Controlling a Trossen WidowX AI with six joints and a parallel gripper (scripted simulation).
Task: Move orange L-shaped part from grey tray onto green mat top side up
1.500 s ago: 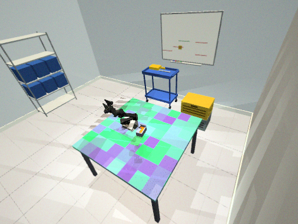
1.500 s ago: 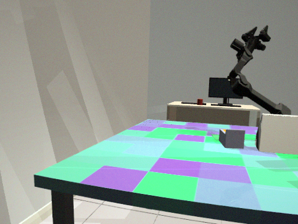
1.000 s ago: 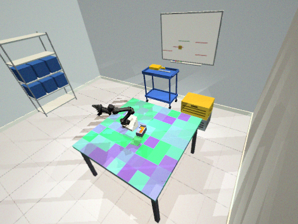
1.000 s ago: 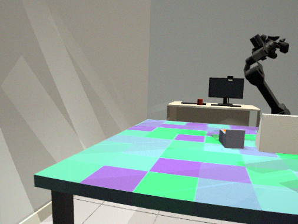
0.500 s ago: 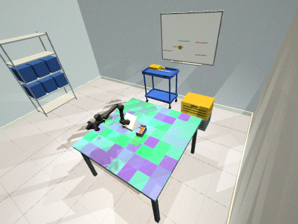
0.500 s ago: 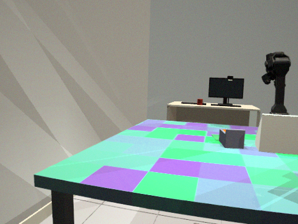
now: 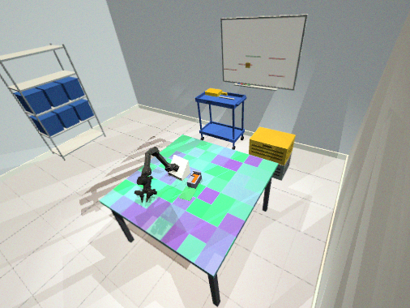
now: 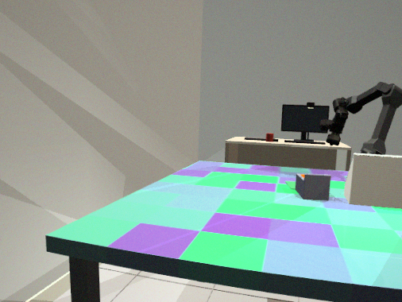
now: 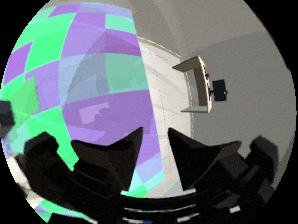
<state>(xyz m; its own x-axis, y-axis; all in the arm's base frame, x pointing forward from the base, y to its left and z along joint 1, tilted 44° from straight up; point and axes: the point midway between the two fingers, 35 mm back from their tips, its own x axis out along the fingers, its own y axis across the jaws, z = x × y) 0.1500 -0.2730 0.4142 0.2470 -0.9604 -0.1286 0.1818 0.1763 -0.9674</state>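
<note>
Right now my gripper tip is 530 mm to the right of the orange L-shaped part, 110 mm above it and 70 mm short of it. The rest, counted from my gripper tip: green mat: 380 mm to the left, 180 mm below, 110 mm ahead.
</note>
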